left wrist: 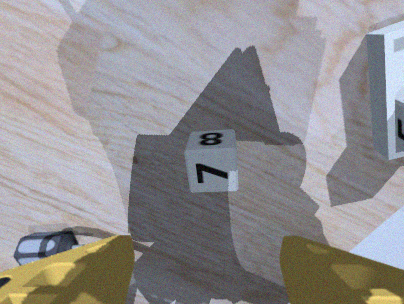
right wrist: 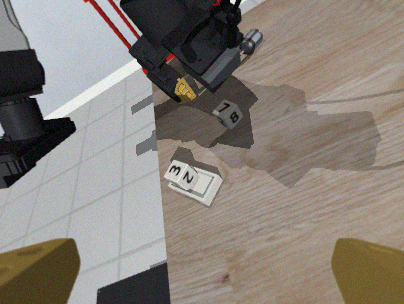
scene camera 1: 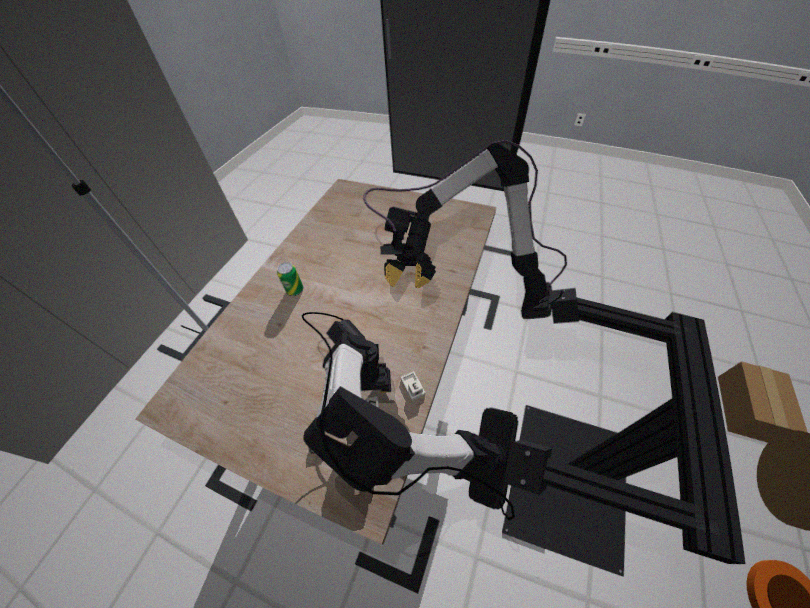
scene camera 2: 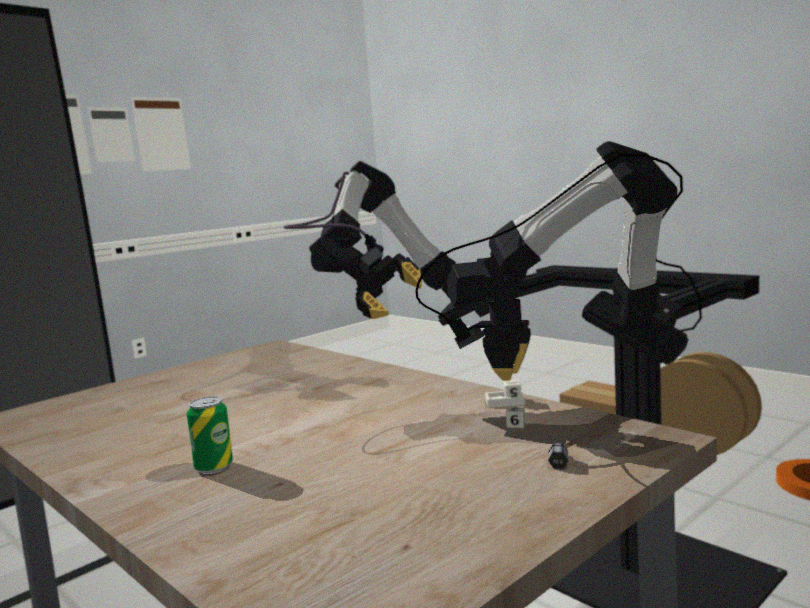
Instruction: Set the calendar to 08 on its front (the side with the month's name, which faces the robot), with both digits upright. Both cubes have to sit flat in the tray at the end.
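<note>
I can see my left gripper (scene camera 2: 510, 377), and that same gripper appears in the left wrist view (left wrist: 206, 246) and in the right wrist view (right wrist: 208, 82). My right gripper (scene camera 2: 404, 299) is visible too, also in the right wrist view (right wrist: 205, 250) and in scene camera 1 (scene camera 1: 403, 286). There is a white tray (right wrist: 206, 184), and a small dark object (left wrist: 36, 246). Then I find a can (scene camera 2: 207, 417), though in the left wrist view the can is out of frame, and in the right wrist view it is out of frame as well.
</note>
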